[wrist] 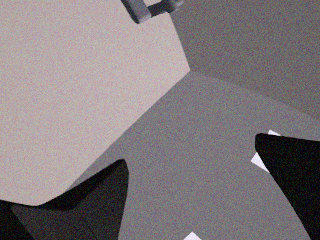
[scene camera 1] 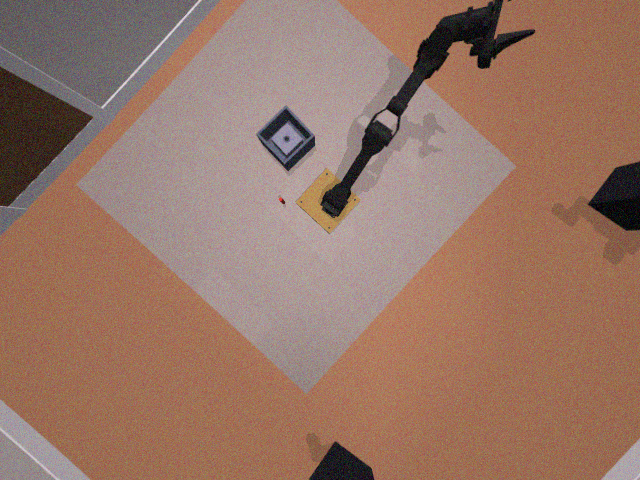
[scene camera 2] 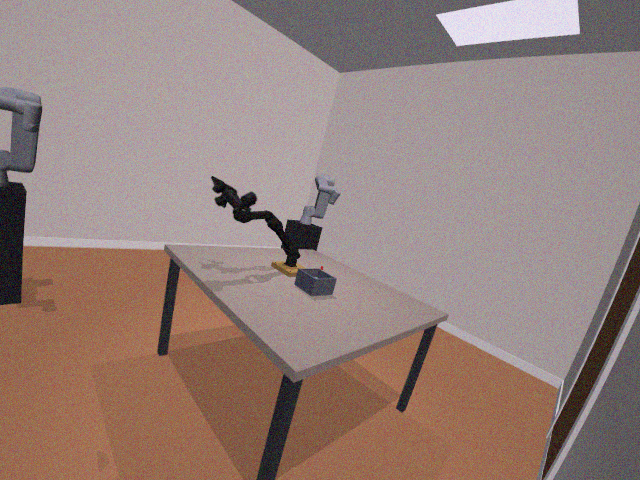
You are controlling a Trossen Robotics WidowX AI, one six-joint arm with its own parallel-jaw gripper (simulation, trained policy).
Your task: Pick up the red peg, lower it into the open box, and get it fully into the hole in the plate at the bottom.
Scene:
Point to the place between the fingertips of my gripper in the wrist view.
193, 155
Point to a box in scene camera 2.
305, 280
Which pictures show the box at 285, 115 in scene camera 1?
Scene camera 1 and scene camera 2 only.

